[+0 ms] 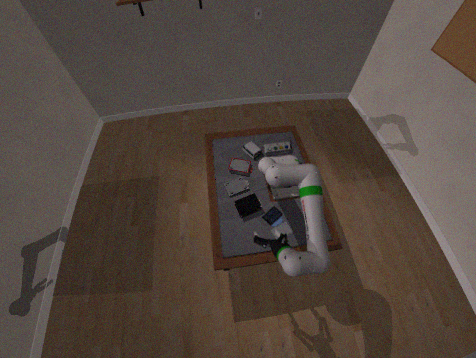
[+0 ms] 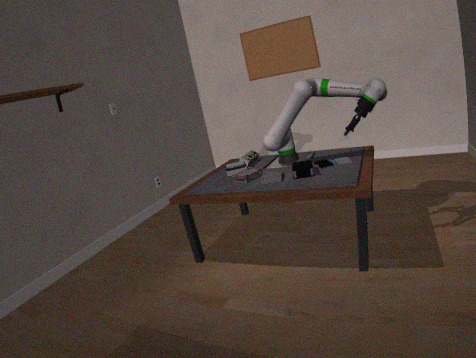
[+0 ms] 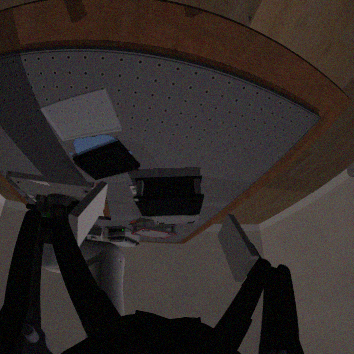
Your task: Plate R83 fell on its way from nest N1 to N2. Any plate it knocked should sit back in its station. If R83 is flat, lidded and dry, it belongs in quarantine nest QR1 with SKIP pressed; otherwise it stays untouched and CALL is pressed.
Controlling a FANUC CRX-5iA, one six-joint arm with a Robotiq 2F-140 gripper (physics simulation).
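Where they show: gripper, between the fingertips: (image 1: 265,232) (image 2: 342,140) (image 3: 165,211); arm's base, origin of its link: (image 2: 289,160) (image 3: 65,201).
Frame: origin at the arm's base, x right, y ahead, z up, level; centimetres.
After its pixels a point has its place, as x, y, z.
Observation:
A black well plate (image 1: 272,216) @(-26.5, 21.6, 1.5) (image 2: 325,163) @(-27.1, 24.4, 1.4) (image 3: 106,160) @(-27.0, 22.0, 1.2) lies on the grey perforated table top, with a light-blue spill (image 1: 278,221) @(-30.9, 18.4, 0.1) (image 3: 94,143) @(-31.0, 20.0, 0.1) at its edge. A clear flat lid (image 2: 344,160) @(-39.2, 20.7, 0.8) (image 3: 82,115) @(-38.8, 19.8, 0.8) lies apart from it, beyond the spill. A larger black plate or block (image 1: 248,206) @(-15.8, 36.5, 5.7) (image 2: 302,169) @(-14.8, 44.2, 5.0) (image 3: 167,192) @(-12.1, 35.8, 0.5) is at a station beside it; its exact seating is unclear. A grey nest (image 1: 237,186) @(3.9, 39.1, 2.3) (image 2: 272,176) @(3.8, 41.8, 2.3) and a red-rimmed nest (image 1: 240,166) @(20.2, 31.9, 4.0) (image 2: 250,174) @(18.1, 38.2, 4.1) (image 3: 152,233) @(21.0, 31.8, 4.0) follow in line. My gripper (image 1: 266,234) @(-39.7, 33.5, 16.5) (image 2: 346,134) @(-39.7, 33.5, 16.5) (image 3: 165,211) @(-39.7, 33.5, 16.5) is open and empty, high above the table end near the lid.
A control box with coloured buttons (image 1: 277,147) @(28.4, -2.5, 7.3) (image 2: 250,157) @(27.9, -0.6, 6.6) and a pale box (image 1: 252,149) @(32.2, 17.8, 6.9) (image 2: 234,166) @(33.6, 21.3, 6.2) stand at the far end. The arm's base area has a wood-edged pale panel (image 1: 285,192) @(-10.8, 4.7, 0.7). A wooden rim (image 1: 213,210) @(-9.0, 61.4, -1.3) (image 2: 270,195) @(1.6, 62.8, -1.7) (image 3: 150,27) @(-52.0, 30.5, -1.3) borders the table.

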